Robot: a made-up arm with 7 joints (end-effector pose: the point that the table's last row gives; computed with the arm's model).
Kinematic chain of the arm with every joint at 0, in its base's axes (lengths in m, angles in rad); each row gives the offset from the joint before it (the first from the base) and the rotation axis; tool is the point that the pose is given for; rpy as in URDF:
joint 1: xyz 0 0 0.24 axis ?
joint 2: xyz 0 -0.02 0.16 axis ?
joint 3: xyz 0 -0.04 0.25 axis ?
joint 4: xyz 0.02 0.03 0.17 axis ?
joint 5: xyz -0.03 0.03 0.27 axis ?
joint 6: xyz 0 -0.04 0.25 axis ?
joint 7: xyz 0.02 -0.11 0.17 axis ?
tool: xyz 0 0 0 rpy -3.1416 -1.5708 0
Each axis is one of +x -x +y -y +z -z.
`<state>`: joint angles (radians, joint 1 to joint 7).
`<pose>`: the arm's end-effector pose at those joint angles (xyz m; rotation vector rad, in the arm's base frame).
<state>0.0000 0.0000 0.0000 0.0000 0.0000 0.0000 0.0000</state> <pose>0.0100 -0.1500 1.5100 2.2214 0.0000 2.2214</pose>
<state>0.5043 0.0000 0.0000 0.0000 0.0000 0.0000 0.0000</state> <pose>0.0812 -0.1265 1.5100 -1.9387 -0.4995 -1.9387</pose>
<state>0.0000 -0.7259 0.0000 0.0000 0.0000 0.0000 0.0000</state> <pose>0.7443 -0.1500 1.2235 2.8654 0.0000 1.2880</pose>
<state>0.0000 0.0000 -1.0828 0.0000 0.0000 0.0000 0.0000</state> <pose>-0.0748 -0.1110 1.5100 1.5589 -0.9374 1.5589</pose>
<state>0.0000 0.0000 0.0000 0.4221 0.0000 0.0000 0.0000</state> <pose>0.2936 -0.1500 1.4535 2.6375 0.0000 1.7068</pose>
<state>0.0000 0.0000 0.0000 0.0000 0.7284 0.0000 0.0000</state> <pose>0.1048 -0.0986 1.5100 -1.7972 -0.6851 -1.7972</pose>
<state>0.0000 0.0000 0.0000 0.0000 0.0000 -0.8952 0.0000</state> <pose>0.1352 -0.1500 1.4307 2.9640 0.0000 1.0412</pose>
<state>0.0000 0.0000 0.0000 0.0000 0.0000 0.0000 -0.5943</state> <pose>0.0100 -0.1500 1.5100 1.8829 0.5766 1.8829</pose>
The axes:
joint 1: +z
joint 2: -y
joint 3: +z
joint 4: +y
joint 5: +z
joint 6: -y
joint 7: +x

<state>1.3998 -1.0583 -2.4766 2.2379 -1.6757 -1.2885 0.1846</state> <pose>0.3283 -0.1009 0.9577 -0.3016 -1.7587 -1.2516</pose>
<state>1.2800 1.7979 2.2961 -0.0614 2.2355 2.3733 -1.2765</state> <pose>-0.2553 -0.7451 0.0693 0.3929 -1.5483 0.4541</pose>
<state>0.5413 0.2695 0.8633 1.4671 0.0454 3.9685 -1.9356</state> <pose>0.0881 0.2886 0.8485 -0.0487 -1.4875 2.3372</pose>
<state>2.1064 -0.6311 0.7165 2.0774 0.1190 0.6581 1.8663</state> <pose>-0.5364 0.3301 0.2200 2.3309 1.0338 -0.1498</pose>
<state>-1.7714 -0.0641 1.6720 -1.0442 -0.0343 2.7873 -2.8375</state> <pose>-0.4265 -0.0713 0.8983 -0.4235 -2.2222 -0.0061</pose>
